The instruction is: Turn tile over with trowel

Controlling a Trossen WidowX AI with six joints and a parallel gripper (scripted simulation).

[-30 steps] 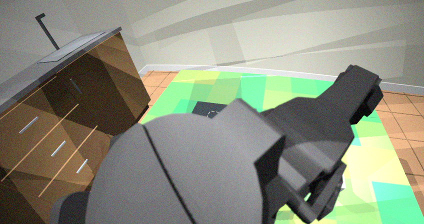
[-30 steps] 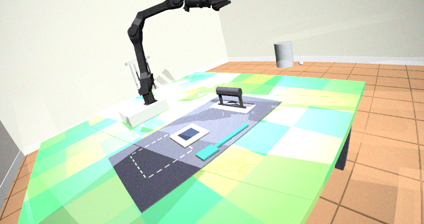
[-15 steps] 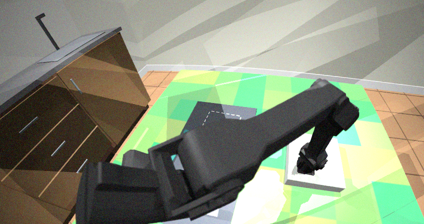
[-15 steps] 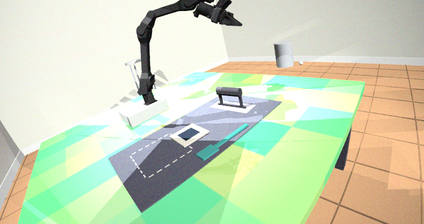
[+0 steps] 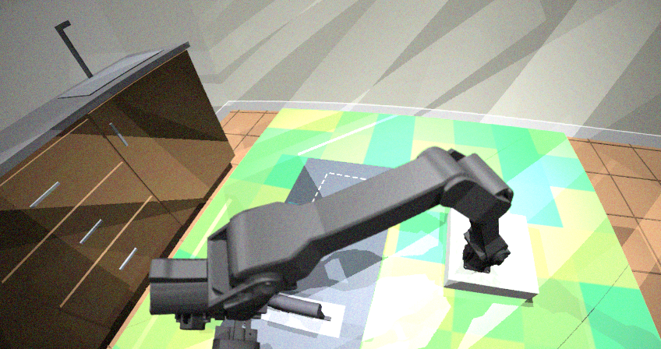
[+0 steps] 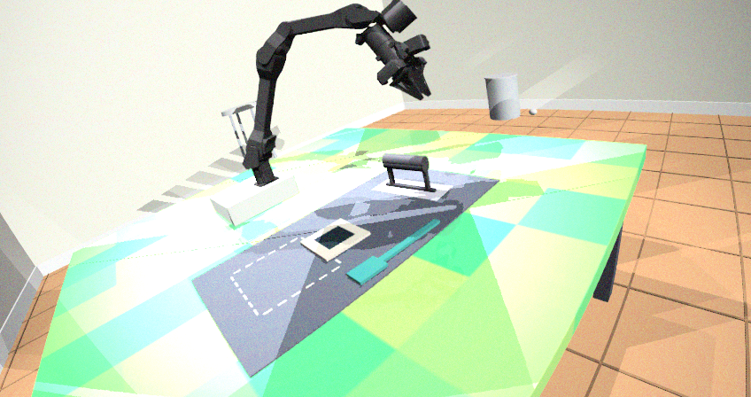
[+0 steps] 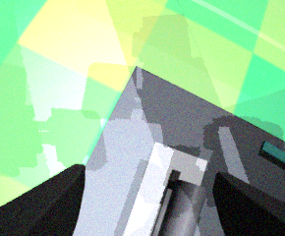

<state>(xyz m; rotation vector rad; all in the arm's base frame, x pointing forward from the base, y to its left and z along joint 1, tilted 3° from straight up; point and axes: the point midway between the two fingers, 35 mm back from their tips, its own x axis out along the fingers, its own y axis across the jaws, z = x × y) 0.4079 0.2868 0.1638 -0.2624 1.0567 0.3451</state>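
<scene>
My gripper tip is 60 mm past the dark handled tool, 80 mm to the left of it and 170 mm above it. From my gripper tip the other things lie so: grey mat 20 mm behind, 280 mm to the right, 230 mm below; teal flat tool 120 mm ahead, 290 mm to the right, 210 mm below; tile 20 mm behind, 320 mm to the right, 210 mm below.
</scene>
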